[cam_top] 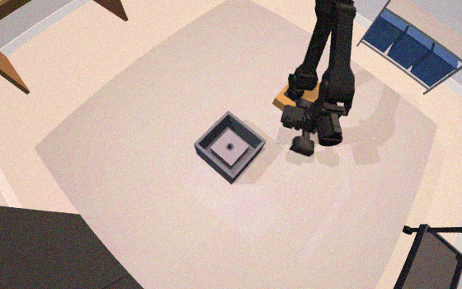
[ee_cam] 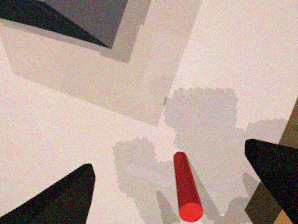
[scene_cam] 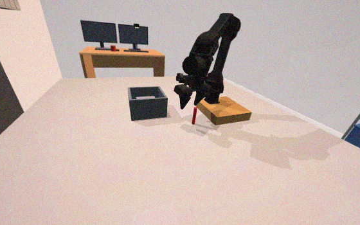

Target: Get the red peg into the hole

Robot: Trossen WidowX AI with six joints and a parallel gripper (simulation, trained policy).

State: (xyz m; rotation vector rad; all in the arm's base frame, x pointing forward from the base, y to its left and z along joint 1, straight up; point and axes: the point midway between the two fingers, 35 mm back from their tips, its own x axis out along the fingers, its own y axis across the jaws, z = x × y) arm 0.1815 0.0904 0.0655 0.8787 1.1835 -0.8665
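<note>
Right now my gripper tip is 30 mm to the right of the red peg, 30 mm above it and 20 mm past it. Round my gripper tip: plate: 150 mm ahead, 140 mm to the right, 30 mm below; grey box: 150 mm ahead, 140 mm to the right, 50 mm below.
</note>
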